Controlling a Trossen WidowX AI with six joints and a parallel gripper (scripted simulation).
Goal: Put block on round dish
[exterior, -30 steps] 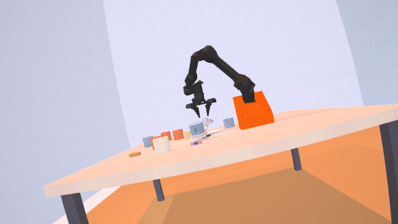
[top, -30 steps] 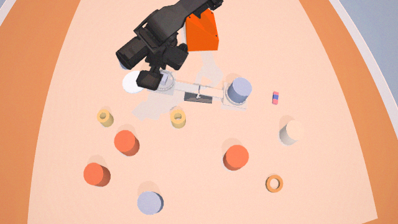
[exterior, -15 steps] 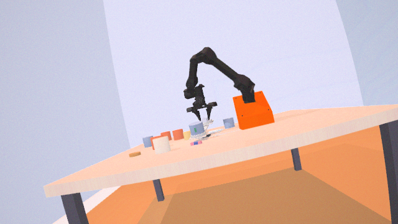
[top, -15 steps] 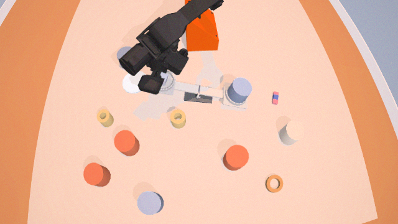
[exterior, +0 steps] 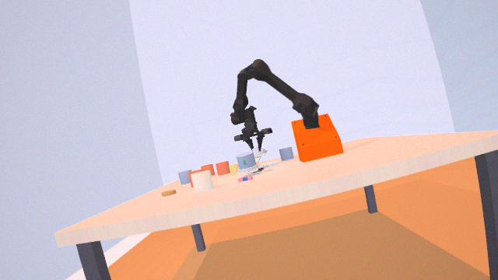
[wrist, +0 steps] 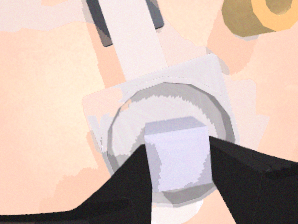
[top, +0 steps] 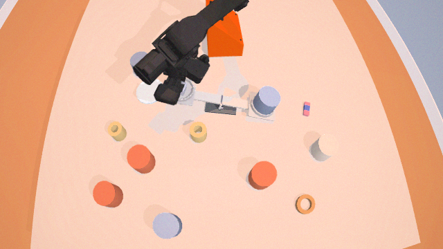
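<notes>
My gripper tip is now 12 cm to the left of the white round dish, 8 cm above it and 4 cm past it. From my gripper tip the other things lie so: balance: 12 cm to the left, 4 cm below, 1 cm ahead; grey-blue cup: 28 cm to the left, 3 cm ahead, 2 cm below; pale lilac block: 1 cm above.
</notes>
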